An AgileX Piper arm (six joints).
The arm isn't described. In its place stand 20 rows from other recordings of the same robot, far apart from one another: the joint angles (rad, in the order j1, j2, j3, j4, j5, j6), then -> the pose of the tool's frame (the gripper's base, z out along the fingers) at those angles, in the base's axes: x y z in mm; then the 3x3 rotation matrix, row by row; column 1 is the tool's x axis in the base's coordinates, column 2 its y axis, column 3 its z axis.
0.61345 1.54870 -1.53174 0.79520 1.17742 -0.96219 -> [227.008 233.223 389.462], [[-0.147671 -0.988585 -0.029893], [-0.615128 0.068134 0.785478], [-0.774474 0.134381 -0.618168]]
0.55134 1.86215 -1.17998 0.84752 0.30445 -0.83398 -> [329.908 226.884 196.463], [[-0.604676 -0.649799 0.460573], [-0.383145 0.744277 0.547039], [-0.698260 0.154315 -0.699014]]
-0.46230 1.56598 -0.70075 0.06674 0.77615 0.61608 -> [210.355 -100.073 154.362], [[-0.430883 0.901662 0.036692], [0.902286 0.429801 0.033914], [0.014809 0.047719 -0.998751]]
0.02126 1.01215 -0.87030 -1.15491 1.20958 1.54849 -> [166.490 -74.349 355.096], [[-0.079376 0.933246 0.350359], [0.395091 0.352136 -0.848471], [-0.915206 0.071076 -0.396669]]
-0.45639 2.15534 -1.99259 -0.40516 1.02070 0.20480 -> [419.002 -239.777 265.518], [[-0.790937 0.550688 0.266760], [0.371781 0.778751 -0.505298], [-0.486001 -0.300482 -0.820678]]
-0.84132 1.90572 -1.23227 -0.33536 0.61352 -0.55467 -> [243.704 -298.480 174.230], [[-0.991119 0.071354 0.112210], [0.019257 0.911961 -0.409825], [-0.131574 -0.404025 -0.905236]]
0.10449 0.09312 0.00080 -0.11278 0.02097 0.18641 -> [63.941 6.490 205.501], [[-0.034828 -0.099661 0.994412], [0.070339 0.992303 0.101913], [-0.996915 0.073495 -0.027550]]
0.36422 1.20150 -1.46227 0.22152 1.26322 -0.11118 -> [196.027 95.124 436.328], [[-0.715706 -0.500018 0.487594], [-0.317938 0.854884 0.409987], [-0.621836 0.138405 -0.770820]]
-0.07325 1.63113 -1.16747 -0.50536 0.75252 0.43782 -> [335.504 -54.811 255.790], [[-0.857744 0.276248 0.433547], [0.113988 0.924558 -0.363592], [-0.501281 -0.262450 -0.824523]]
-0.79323 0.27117 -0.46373 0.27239 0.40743 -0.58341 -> [51.170 -38.150 315.909], [[-0.282491 0.573475 0.768977], [-0.175469 0.757211 -0.629160], [-0.943085 -0.312664 -0.113278]]
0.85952 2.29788 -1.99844 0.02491 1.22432 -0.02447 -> [310.751 363.870 186.835], [[-0.634680 -0.769629 0.069662], [-0.761017 0.638144 0.116726], [-0.134290 0.021069 -0.990718]]
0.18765 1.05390 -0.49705 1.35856 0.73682 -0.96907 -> [167.489 92.646 251.727], [[-0.774856 -0.429997 0.463358], [0.093266 0.647215 0.756581], [-0.625219 0.629457 -0.461394]]
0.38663 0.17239 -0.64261 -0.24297 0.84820 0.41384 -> [20.724 -9.294 336.402], [[-0.296677 -0.140692 0.944557], [0.143354 0.971320 0.189705], [-0.944157 0.191687 -0.267999]]
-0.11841 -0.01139 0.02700 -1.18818 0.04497 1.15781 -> [55.652 -10.443 203.241], [[0.049575 0.160941 0.985718], [-0.036098 0.986576 -0.159266], [-0.998118 -0.027687 0.054719]]
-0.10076 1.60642 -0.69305 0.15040 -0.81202 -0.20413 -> [322.547 -42.555 232.567], [[-0.040445 0.205134 0.977898], [-0.095895 0.973384 -0.208153], [-0.994569 -0.102194 -0.019698]]
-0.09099 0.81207 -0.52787 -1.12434 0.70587 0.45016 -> [141.417 -66.370 288.442], [[-0.743660 0.207687 0.635481], [-0.364132 0.671345 -0.645526], [-0.560694 -0.711450 -0.423627]]
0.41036 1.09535 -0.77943 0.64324 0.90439 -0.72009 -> [162.689 117.567 287.817], [[-0.587966 -0.774531 0.233232], [-0.527279 0.585651 0.615621], [-0.613410 0.238986 -0.752737]]
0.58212 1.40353 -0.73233 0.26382 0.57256 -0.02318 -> [201.708 148.156 206.096], [[-0.862011 -0.430771 0.267160], [-0.331837 0.877992 0.344985], [-0.383174 0.208727 -0.899784]]
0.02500 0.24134 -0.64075 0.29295 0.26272 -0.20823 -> [34.451 7.688 385.779], [[0.224381 -0.115032 0.967688], [0.080558 0.991799 0.099219], [-0.971166 0.055692 0.231808]]
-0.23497 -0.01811 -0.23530 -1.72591 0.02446 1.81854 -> [30.197 -9.490 291.699], [[0.350505 0.223418 0.909522], [0.011129 0.970068 -0.242579], [-0.936495 0.095147 0.337527]]
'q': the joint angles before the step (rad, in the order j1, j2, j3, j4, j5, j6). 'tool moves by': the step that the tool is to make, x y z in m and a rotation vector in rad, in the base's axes. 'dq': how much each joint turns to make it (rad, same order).
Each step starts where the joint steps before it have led.
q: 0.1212, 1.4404, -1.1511, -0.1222, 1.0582, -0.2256
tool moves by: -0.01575, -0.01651, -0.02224, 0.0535, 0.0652, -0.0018
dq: -0.0824, -0.0300, 0.1115, 0.0901, -0.0277, -0.1046
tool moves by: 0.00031, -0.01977, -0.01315, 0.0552, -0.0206, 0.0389
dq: -0.1069, 0.0072, 0.0488, 0.1109, -0.0724, -0.1879
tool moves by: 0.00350, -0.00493, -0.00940, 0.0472, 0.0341, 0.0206
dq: -0.0369, 0.0347, 0.0020, 0.0690, 0.0092, -0.0837
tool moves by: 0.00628, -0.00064, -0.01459, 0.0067, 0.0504, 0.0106
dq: -0.0012, 0.0533, 0.0010, 0.0047, -0.0018, -0.0143
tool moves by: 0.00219, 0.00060, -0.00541, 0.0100, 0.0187, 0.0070
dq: 0.0001, 0.0200, 0.0000, 0.0109, 0.0011, -0.0117
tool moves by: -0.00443, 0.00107, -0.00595, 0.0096, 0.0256, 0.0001
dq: -0.0001, 0.0003, 0.0240, 0.0080, 0.0027, -0.0034
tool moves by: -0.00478, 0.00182, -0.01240, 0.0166, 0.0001, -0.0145
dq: 0.0000, 0.0019, 0.0525, 0.0250, -0.0526, -0.0061
